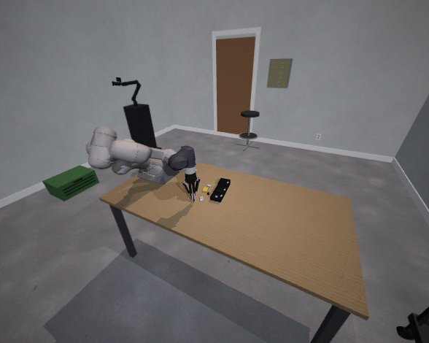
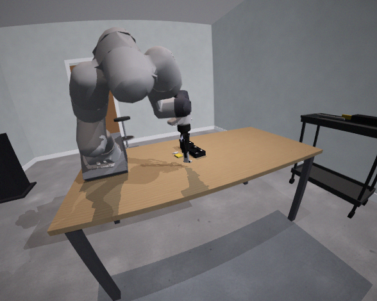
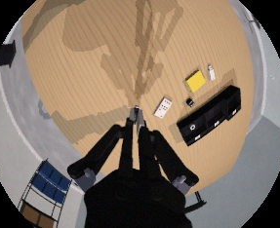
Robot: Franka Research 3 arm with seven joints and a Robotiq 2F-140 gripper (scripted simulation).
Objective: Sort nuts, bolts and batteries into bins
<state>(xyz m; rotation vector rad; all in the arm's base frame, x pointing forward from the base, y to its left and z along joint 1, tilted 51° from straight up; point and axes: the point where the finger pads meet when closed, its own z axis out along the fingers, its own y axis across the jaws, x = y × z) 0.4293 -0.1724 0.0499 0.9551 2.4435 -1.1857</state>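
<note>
Now: hand 6 cm to the right of the white spotted card, 6 cm above it and 3 cm short of it. Also, from my hand: yellow piece: 18 cm to the left, 6 cm below, 1 cm ahead; then dark piece: 3 cm below.
</note>
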